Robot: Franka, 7 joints.
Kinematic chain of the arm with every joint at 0, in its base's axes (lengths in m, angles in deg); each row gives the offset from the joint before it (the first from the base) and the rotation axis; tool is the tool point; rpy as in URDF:
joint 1: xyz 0 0 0.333 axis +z
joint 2: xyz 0 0 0 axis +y
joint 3: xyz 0 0 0.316 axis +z
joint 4: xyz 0.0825 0 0 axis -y
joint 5: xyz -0.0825 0 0.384 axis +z
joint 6: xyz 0 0 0 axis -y
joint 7: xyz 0.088 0 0 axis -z
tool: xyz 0 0 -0.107 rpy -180 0 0
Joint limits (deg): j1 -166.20..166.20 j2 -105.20..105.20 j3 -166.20..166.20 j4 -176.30..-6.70 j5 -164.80..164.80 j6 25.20..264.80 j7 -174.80..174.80
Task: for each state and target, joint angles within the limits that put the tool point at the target. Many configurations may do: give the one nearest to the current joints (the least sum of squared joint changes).
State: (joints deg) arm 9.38 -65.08 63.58 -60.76 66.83 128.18 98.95
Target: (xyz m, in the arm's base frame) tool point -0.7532 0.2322 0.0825
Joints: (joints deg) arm 15.03 -105.20 93.76 -48.34 69.15 122.96 98.95
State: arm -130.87 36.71 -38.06 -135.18 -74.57 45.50 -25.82
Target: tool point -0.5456 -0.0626 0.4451
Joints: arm -126.09 27.52 -39.10 -107.23 -85.77 50.54 -25.82
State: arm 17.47 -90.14 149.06 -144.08 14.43 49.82 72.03
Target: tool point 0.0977 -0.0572 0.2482
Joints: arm -1.97 -99.68 166.20 -175.07 33.57 56.63 72.03
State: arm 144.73 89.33 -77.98 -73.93 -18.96 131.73 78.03
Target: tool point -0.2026 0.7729 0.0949
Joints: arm 136.16 99.28 -73.54 -51.31 -18.86 142.77 78.03
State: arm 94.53 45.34 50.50 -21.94 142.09 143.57 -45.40
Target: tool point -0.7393 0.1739 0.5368
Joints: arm 128.97 47.63 63.75 -65.03 145.05 156.57 -45.40
